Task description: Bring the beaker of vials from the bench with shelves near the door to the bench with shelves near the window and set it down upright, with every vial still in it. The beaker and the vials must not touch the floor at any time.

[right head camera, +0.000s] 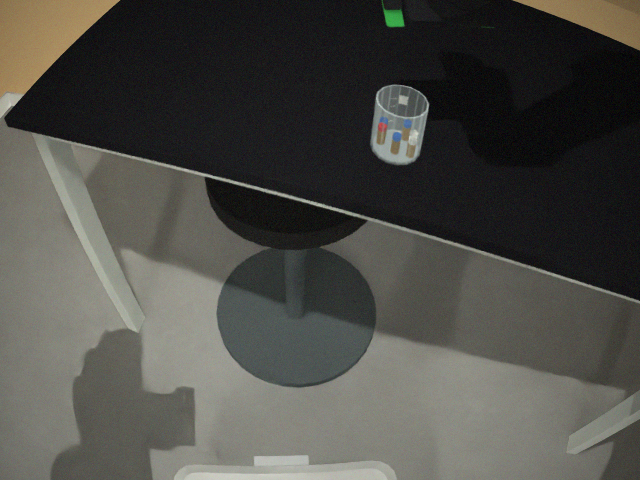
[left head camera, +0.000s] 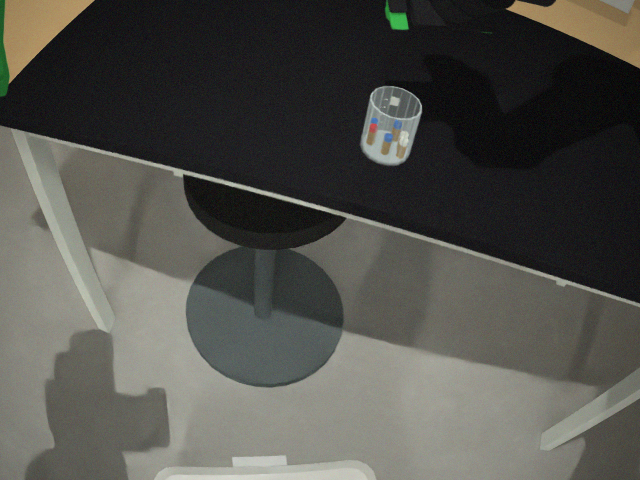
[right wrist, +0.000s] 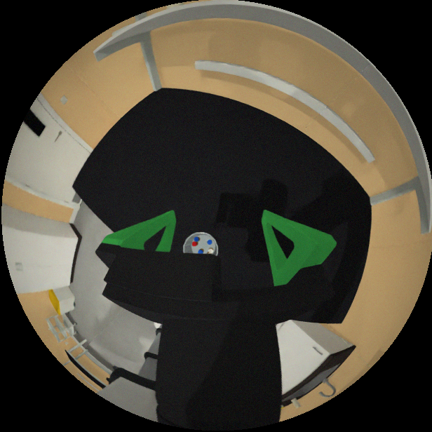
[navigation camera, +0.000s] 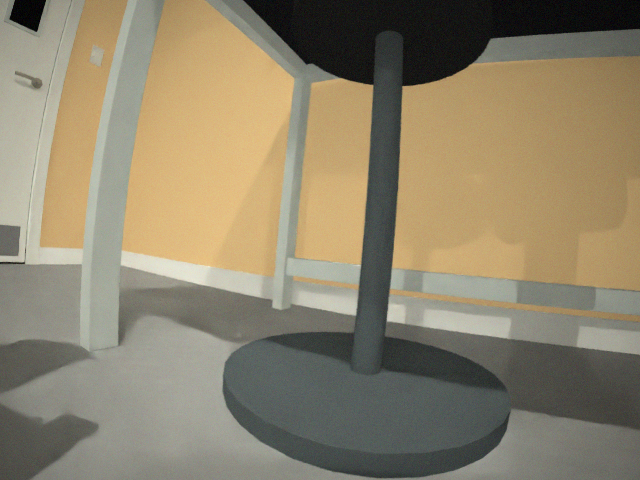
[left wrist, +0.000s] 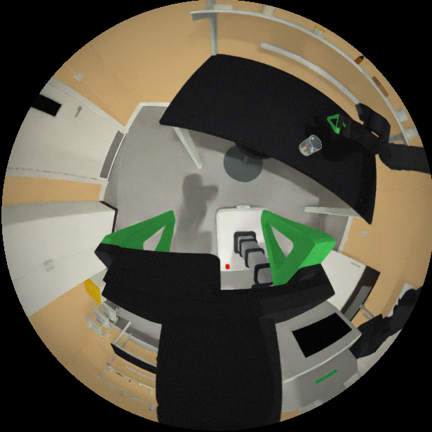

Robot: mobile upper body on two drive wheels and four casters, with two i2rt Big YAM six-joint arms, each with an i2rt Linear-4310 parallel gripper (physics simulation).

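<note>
The clear beaker [left head camera: 391, 126] [right head camera: 399, 124] [left wrist: 310, 145] [right wrist: 200, 243] stands upright on the black bench top [left head camera: 206, 103] [right head camera: 232, 103] [left wrist: 250, 90] [right wrist: 200, 140], near its front edge. Several vials with blue, red and white caps stand inside. My right gripper [right wrist: 218, 214] is open and empty, over the bench beyond the beaker in the head views. In the right wrist view the beaker shows between its fingers, nearer the left-hand one, its lower part hidden by the gripper body. My left gripper [left wrist: 217, 214] is open and empty, away from the bench at the left.
A round stool [left head camera: 263, 330] [right head camera: 294, 330] [navigation camera: 361, 403] stands partly under the bench, between the bench legs [left head camera: 62, 232] [navigation camera: 105, 206]. A wall rail [right wrist: 290, 90] and shelf run behind the bench. A door [left wrist: 60, 120] [navigation camera: 20, 139] is at the left.
</note>
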